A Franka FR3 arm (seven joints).
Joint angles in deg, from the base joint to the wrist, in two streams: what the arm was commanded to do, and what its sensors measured. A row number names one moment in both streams.
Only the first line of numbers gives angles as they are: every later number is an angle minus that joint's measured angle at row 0.
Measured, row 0: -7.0, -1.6, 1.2, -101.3, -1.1, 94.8, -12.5
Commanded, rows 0 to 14: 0.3, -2.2, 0.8, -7.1, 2.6, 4.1, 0.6; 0.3, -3.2, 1.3, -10.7, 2.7, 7.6, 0.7; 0.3, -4.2, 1.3, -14.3, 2.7, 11.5, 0.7; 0.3, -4.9, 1.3, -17.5, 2.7, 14.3, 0.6; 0.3, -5.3, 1.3, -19.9, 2.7, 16.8, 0.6; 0.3, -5.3, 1.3, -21.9, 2.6, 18.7, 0.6; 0.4, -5.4, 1.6, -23.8, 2.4, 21.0, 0.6; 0.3, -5.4, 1.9, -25.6, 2.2, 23.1, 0.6; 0.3, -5.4, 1.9, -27.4, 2.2, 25.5, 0.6; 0.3, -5.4, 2.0, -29.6, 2.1, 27.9, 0.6; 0.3, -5.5, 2.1, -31.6, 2.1, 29.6, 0.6; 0.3, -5.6, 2.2, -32.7, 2.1, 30.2, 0.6; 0.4, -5.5, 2.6, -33.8, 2.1, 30.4, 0.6; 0.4, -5.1, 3.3, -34.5, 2.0, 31.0, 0.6; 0.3, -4.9, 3.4, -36.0, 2.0, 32.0, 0.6
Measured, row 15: 0.3, -3.0, 2.2, -30.8, 1.8, 28.6, 0.1
